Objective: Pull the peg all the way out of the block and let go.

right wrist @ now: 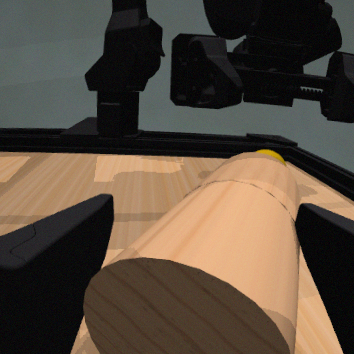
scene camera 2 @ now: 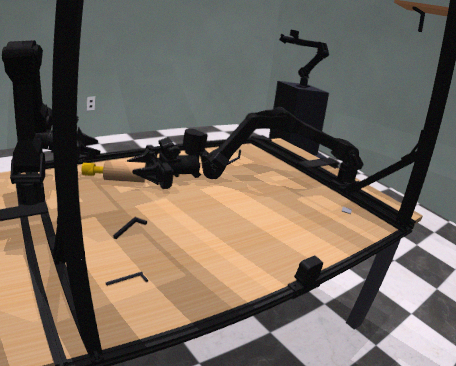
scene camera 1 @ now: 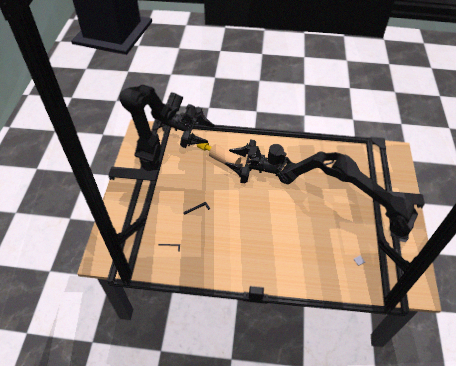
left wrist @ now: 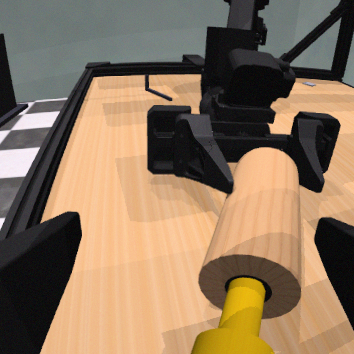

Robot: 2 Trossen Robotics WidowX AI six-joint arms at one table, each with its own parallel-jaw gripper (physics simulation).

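Places are measured from the left arm's base along level axes (x back, y left, z down), in millimetres.
Pixels of known places: left gripper, between the fingertips: [right wrist: 308, 101] [scene camera 2: 99, 147] [scene camera 1: 211, 134] [left wrist: 202, 227]; right gripper, between the fingertips: [right wrist: 207, 211] [scene camera 2: 129, 166] [scene camera 1: 227, 156] [left wrist: 277, 187]; left arm's base, origin of its link: [right wrist: 117, 134] [scene camera 2: 31, 201] [scene camera 1: 150, 166]; right arm's base, origin of its link: [scene camera 2: 346, 180] [scene camera 1: 399, 230].
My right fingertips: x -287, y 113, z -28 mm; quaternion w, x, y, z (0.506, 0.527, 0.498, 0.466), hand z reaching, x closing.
Ahead of a thing's pixels: the offset from my right fingertips to its top centre. "spot": to the spot under its first point. Level surfaces: height alone.
The block, a light wooden cylinder @(dx +12, dy +13, dz -9 mm) [scene camera 1: 217, 154] [scene camera 2: 117, 170] [left wrist: 260, 215] [right wrist: 225, 235], is held between the fingers of my right gripper [scene camera 1: 229, 157] [scene camera 2: 131, 166] [left wrist: 277, 187] [right wrist: 207, 211], shut on it. The yellow peg @(dx +78, dy +36, dz +2 mm) [scene camera 1: 204, 147] [scene camera 2: 91, 169] [left wrist: 243, 305] [right wrist: 271, 155] sticks out of the block's far end, its narrower shank entering the dark-rimmed hole in the left wrist view. How deep it sits is hidden. My left gripper [scene camera 1: 209, 133] [scene camera 2: 97, 146] [left wrist: 202, 227] is wide open and empty, close to the peg; the peg's head shows low between its fingers in the left wrist view.
Two black L-shaped pieces @(dx +43, dy -251, dz +40 mm) [scene camera 1: 196, 208] @(dx +86, dy -425, dz +42 mm) [scene camera 2: 125, 278] lie on the wooden table @(dz +47 mm) [scene camera 1: 280, 240]. A small light grey square @(spot: dx -565, dy -286, dz +44 mm) [scene camera 1: 359, 260] [scene camera 2: 346, 210] lies at the right. Black rails edge the table, and a black upright post [scene camera 2: 70, 150] stands beside the left arm in scene camera 2.
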